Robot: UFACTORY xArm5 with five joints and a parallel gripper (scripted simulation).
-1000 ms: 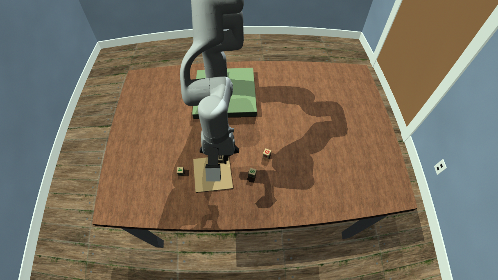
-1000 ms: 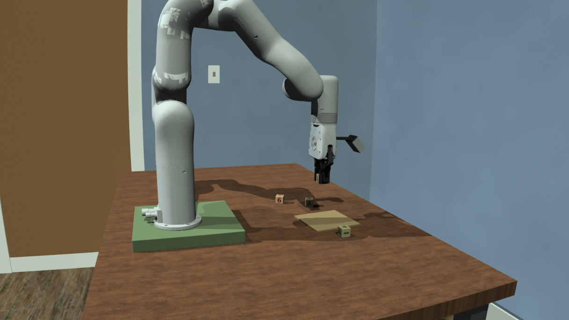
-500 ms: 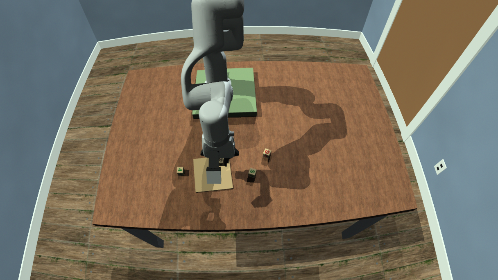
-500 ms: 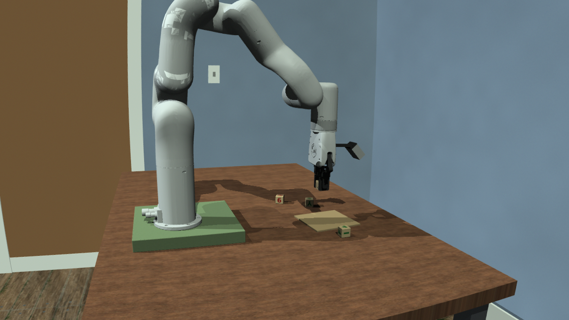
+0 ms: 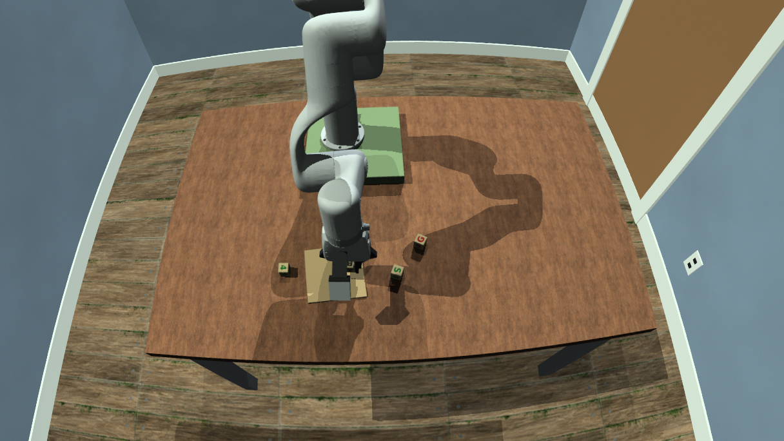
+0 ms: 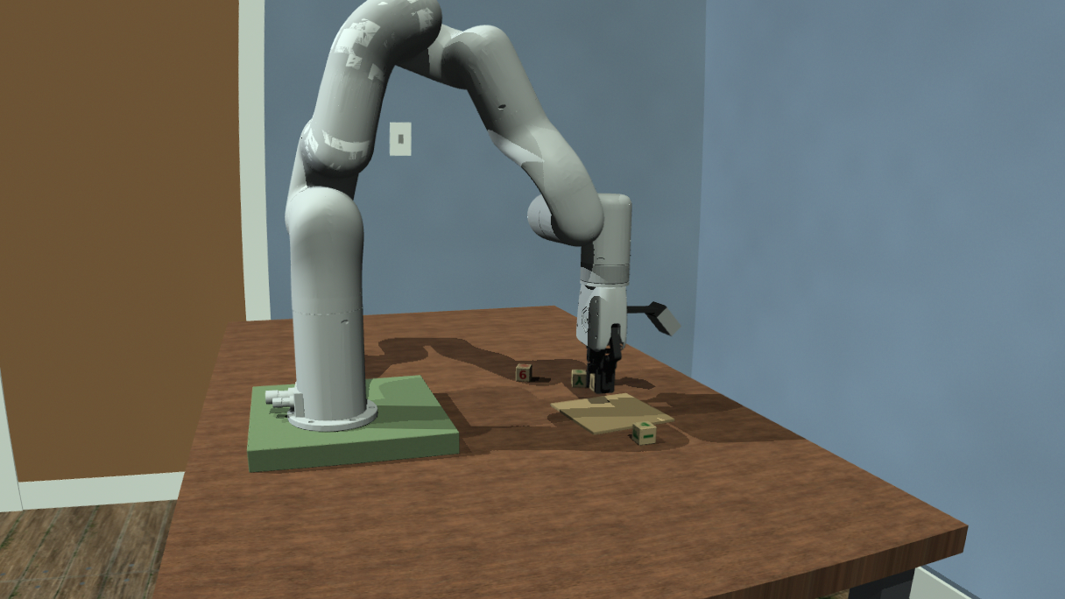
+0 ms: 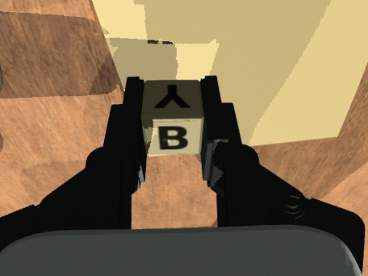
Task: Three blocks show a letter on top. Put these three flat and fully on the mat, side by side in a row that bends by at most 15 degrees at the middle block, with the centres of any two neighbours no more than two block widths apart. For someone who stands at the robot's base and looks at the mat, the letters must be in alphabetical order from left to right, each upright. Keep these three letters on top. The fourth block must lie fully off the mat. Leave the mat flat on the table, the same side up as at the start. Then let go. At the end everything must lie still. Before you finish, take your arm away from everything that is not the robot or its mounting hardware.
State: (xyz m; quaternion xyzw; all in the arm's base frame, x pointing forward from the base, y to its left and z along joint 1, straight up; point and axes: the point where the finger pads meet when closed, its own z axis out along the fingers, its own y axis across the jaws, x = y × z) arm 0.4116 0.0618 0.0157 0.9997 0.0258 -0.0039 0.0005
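Now: the tan mat 4 cm to the right of my hand, 4 cm below it and 1 cm ahead of it. Round my hand: cream block: 16 cm to the right, 3 cm below, 1 cm ahead.
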